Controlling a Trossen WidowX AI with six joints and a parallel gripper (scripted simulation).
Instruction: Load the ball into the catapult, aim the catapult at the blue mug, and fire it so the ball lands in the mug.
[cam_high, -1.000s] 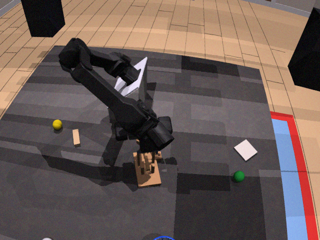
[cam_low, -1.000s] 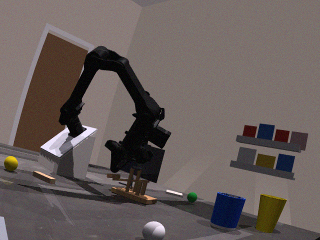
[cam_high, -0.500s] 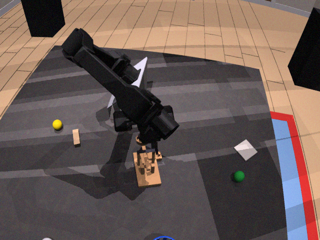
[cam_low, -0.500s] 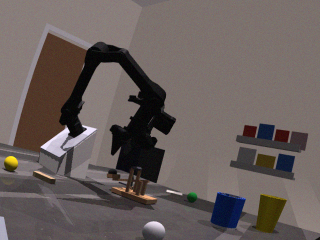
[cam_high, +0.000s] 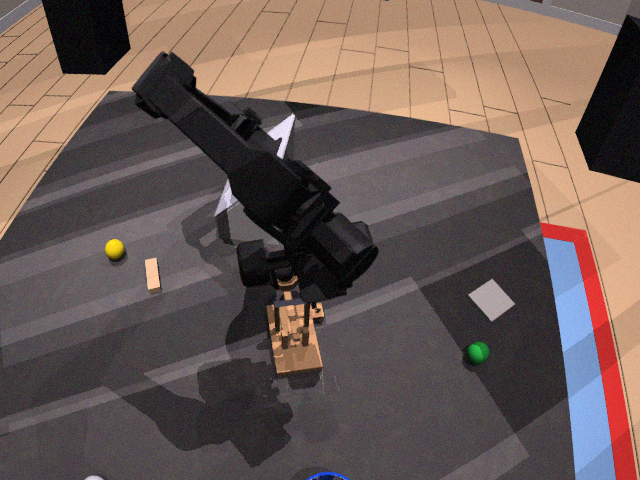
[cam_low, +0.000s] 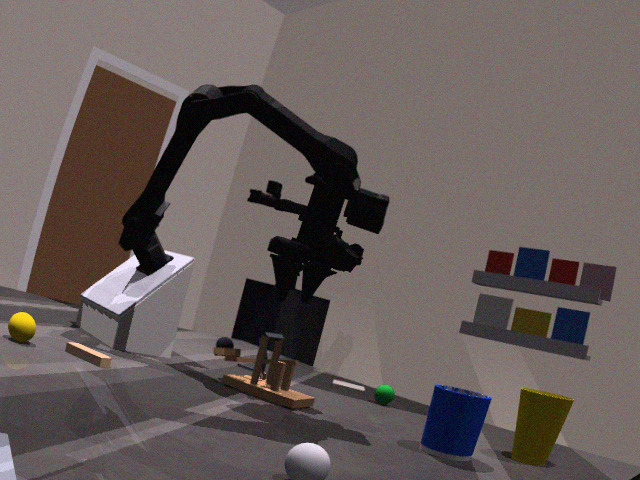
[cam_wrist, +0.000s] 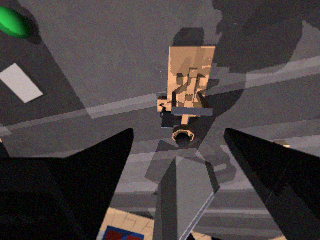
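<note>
My gripper tip is now 11 cm above the black ball, 8 cm past it and 6 cm to the left of it. The rest, counted from my gripper tip: blue mug: 32 cm ahead, 14 cm below, 9 cm to the left; then catapult upright frame: 9 cm below, 2 cm to the right; then green ball: 33 cm to the left, 15 cm below.
</note>
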